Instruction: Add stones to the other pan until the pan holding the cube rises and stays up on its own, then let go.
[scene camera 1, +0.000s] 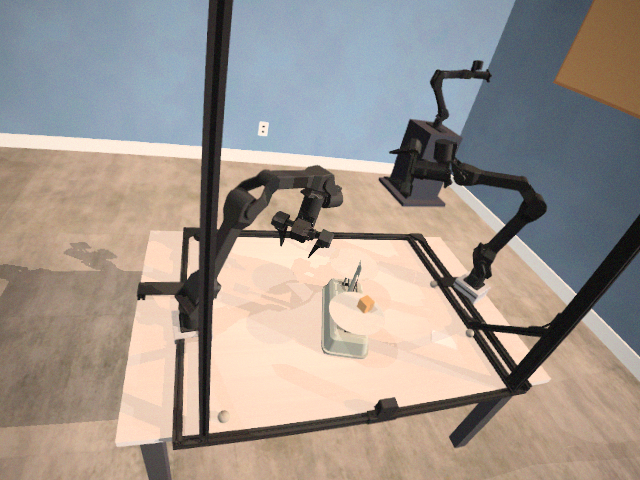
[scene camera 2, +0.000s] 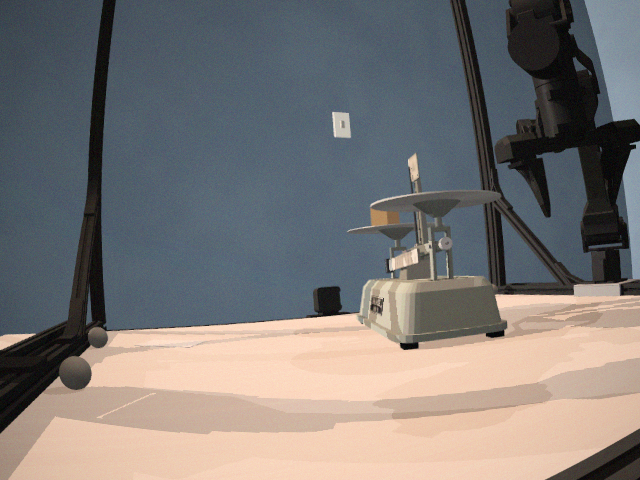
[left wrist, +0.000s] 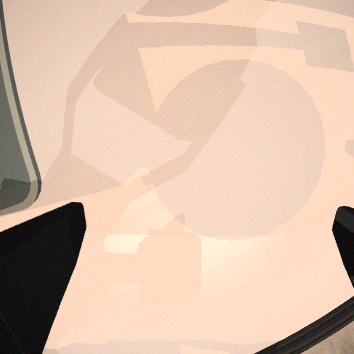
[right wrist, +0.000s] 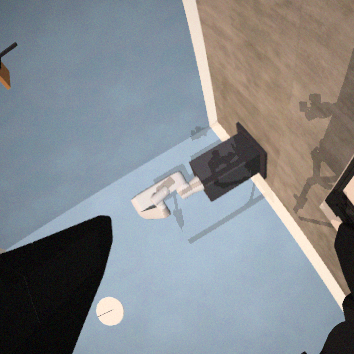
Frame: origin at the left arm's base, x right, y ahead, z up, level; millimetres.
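Where they show: left gripper, between the fingertips: (scene camera 1: 294, 251) (scene camera 2: 580, 211) (left wrist: 215, 218); right gripper, between the fingertips: (scene camera 1: 386, 164) (right wrist: 230, 233); left arm's base, origin of its link: (scene camera 1: 192, 322) (scene camera 2: 607, 282); right arm's base, origin of its link: (scene camera 1: 473, 282).
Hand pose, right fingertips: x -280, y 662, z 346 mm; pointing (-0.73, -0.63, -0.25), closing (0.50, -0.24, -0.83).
Things, the pixels of their top centre, and the offset from my right fingertips. "spot": a spot on its surface instead.
- grey-green balance scale, centre of its top: (scene camera 2: 407, 156) (scene camera 1: 363, 264) dx +339, dy -223, dz -135 mm
- orange cube, centre of its top: (scene camera 2: 384, 207) (scene camera 1: 367, 300) dx +417, dy -232, dz -194 mm
- lower pan, a spot on its surface: (scene camera 2: 366, 230) spot: dx +440, dy -212, dz -225 mm
A grey-green balance scale (scene camera 1: 343, 339) (scene camera 2: 430, 305) stands at the table's middle; its base edge also shows in the left wrist view (left wrist: 14, 140). An orange cube (scene camera 1: 366, 304) (scene camera 2: 385, 217) sits on the lower pan (scene camera 2: 366, 230). The other pan (scene camera 2: 456, 196) is higher and bare. My left gripper (scene camera 1: 302, 244) (left wrist: 215, 218) is open and empty, hovering over the table behind the scale. One of its fingers (scene camera 2: 534, 183) shows beside the raised pan. My right gripper (scene camera 1: 400, 153) (right wrist: 230, 233) is open and empty, raised off the table's far right and facing the wall. Small grey stones (scene camera 1: 223, 416) (scene camera 1: 433, 284) (scene camera 1: 470, 332) lie near the table's edges.
A black frame (scene camera 1: 294, 426) rims the table, with a tall post (scene camera 1: 210, 190) at the left and a clamp block (scene camera 1: 385, 409) at the front. A dark box (scene camera 1: 430, 190) with a small arm stands on the floor behind. Two stones (scene camera 2: 97, 336) (scene camera 2: 82, 372) show at scene camera 2's left edge.
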